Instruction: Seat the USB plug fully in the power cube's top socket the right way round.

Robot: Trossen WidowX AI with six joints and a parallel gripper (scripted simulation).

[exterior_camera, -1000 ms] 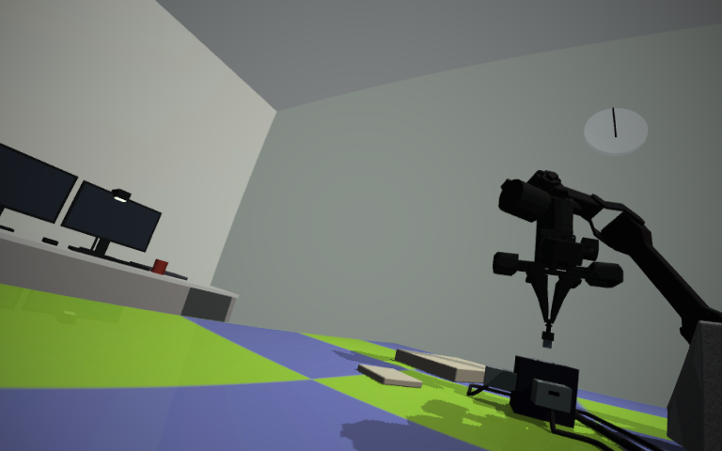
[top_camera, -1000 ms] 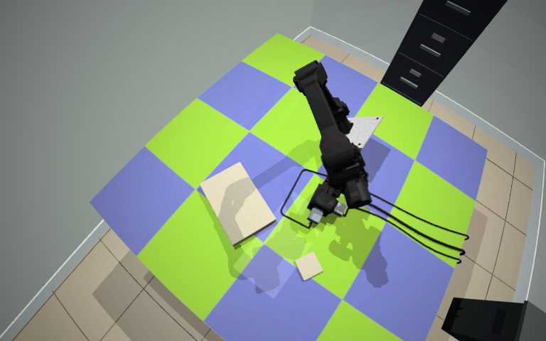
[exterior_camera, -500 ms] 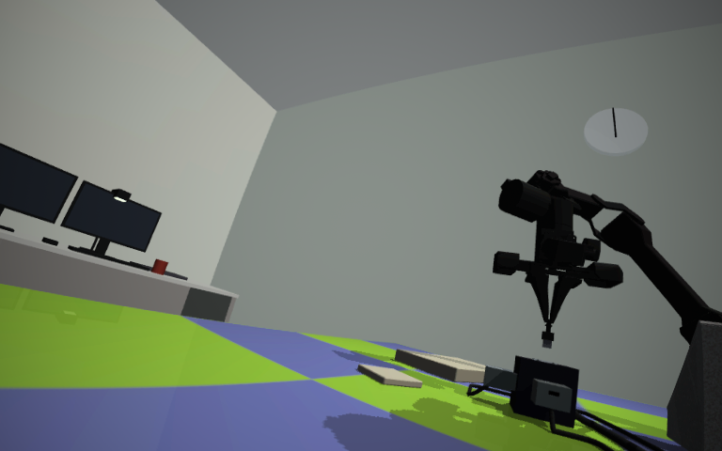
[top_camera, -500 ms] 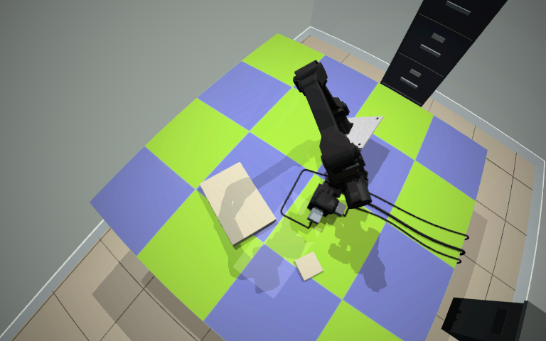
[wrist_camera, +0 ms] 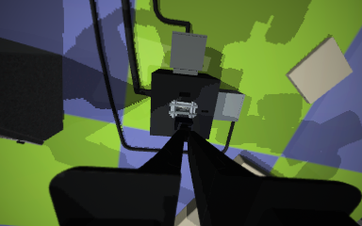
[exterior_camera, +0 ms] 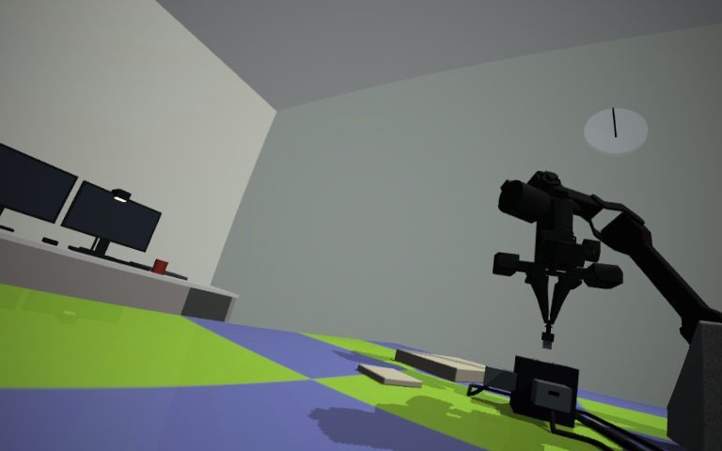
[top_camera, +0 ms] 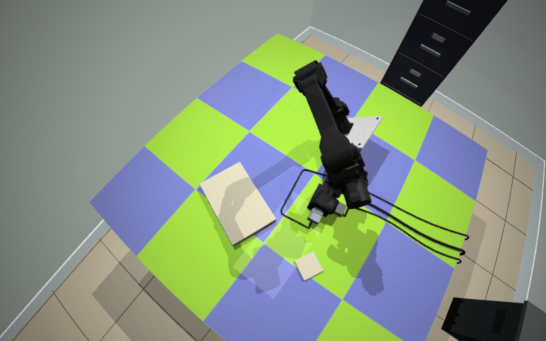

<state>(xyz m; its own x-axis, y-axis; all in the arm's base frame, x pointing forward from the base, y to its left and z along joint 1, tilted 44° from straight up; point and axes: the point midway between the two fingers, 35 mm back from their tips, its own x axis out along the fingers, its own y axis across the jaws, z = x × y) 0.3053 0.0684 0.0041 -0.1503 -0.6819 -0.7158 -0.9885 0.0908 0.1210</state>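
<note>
Right now the USB plug is 2 cm below my gripper tip. From my gripper tip the other things lie so: beige tile: 22 cm ahead, 6 cm to the left, 13 cm below; beige board: 15 cm ahead, 26 cm to the right, 12 cm below.
</note>
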